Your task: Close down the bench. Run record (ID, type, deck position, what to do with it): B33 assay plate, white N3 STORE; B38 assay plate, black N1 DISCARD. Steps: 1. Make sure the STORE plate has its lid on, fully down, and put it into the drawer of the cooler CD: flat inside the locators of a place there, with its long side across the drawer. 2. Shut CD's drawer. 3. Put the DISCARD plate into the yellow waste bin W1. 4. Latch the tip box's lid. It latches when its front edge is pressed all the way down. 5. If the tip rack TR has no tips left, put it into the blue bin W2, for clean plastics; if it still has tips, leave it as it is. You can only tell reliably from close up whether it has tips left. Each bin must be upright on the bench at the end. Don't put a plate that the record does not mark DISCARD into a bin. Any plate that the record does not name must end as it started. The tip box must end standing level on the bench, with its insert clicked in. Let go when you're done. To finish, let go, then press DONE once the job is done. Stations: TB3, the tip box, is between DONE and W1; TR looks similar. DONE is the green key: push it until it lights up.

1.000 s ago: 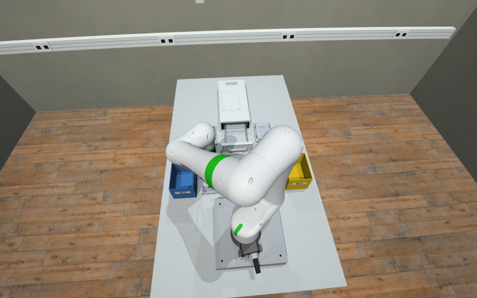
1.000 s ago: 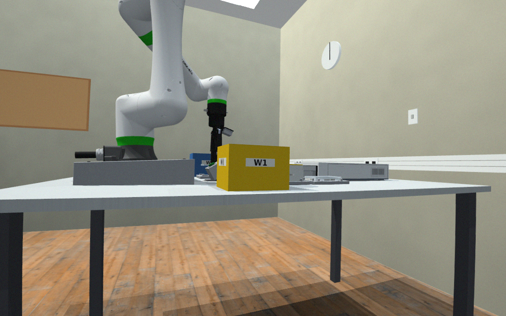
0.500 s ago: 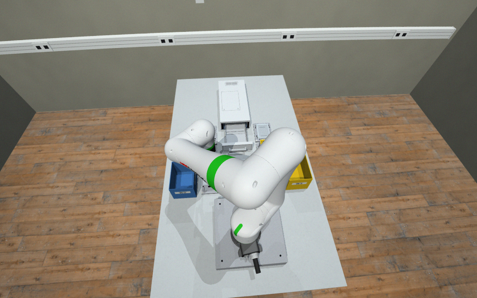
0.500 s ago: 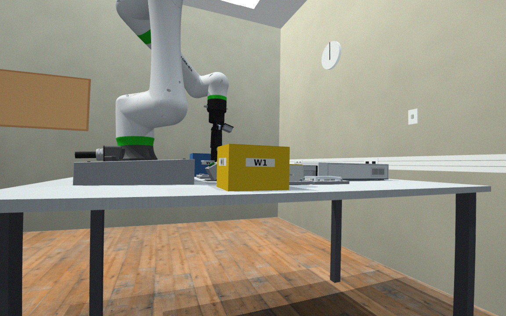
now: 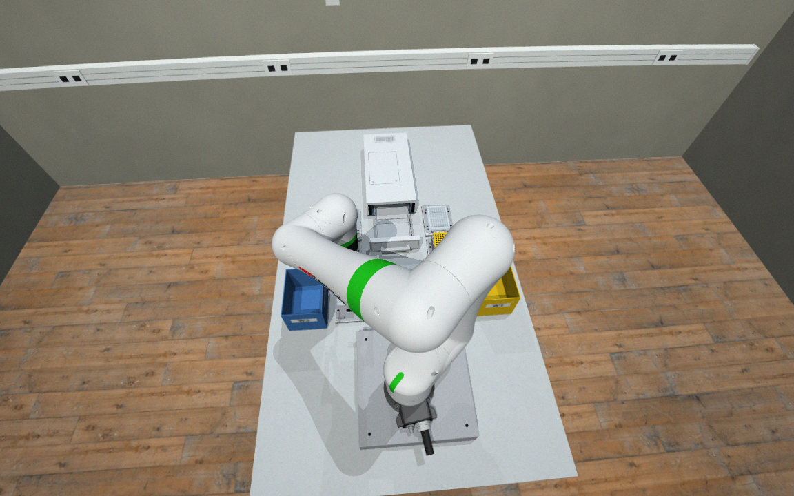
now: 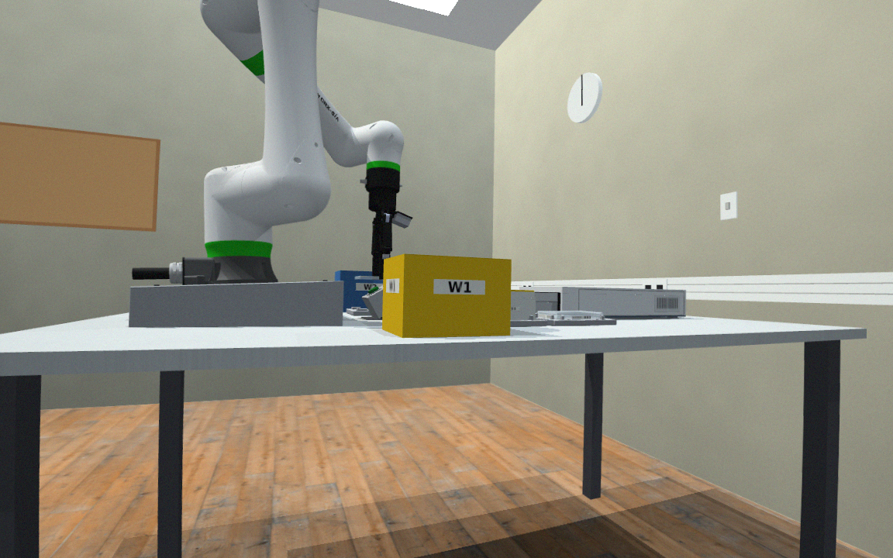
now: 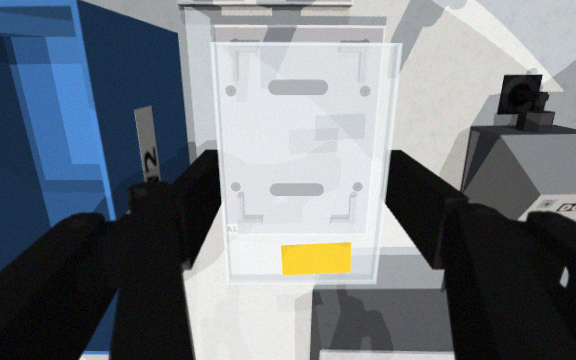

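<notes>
Now: hand 180 mm short of the white plate and 100 mm above it. Round my hand: grey slotted nest: 110 mm below; blue bin W2: 10 mm ahead, 150 mm to the left, 80 mm below; clear plate lid: 20 mm below.
</notes>
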